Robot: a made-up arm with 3 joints.
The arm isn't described. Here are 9 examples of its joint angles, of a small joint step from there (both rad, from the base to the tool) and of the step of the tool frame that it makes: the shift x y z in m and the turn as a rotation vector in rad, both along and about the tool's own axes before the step.
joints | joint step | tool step
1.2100 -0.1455 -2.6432 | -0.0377 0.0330 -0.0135 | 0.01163 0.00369 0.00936 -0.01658 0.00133 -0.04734
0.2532 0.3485 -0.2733 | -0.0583 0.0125 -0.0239 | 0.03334 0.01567 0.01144 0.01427 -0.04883 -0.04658
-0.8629 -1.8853 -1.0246 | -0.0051 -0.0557 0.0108 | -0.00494 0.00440 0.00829 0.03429 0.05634 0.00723
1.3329 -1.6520 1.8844 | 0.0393 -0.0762 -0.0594 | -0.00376 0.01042 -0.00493 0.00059 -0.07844 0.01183
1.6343 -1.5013 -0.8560 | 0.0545 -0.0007 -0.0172 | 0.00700 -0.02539 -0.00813 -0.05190 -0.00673 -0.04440
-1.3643 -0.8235 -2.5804 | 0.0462 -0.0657 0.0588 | -0.02120 -0.00319 -0.01498 0.00717 0.04204 0.09561
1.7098 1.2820 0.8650 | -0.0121 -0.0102 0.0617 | -0.00618 0.00677 0.01490 0.05105 0.02575 0.03438
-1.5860 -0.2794 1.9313 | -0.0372 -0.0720 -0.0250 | -0.00382 0.00761 0.00989 -0.00207 -0.01890 0.07535
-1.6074 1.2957 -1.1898 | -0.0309 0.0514 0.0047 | 0.01442 0.00760 -0.00621 -0.03033 -0.02927 -0.01871
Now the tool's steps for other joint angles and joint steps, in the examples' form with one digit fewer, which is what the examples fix.
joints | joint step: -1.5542 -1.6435 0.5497 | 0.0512 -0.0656 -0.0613
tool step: 0.0031 -0.0020 0.0140 0.0223 -0.0475 -0.0720
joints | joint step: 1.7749 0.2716 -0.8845 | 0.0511 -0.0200 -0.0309
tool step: -0.0156 -0.0212 -0.0133 -0.0358 0.0017 0.0225
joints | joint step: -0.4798 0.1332 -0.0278 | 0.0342 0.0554 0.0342
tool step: -0.0196 -0.0147 -0.0188 -0.0535 0.0208 0.0301
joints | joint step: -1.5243 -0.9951 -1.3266 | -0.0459 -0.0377 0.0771
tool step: -0.0164 0.0252 0.0282 0.1016 0.0806 0.0454
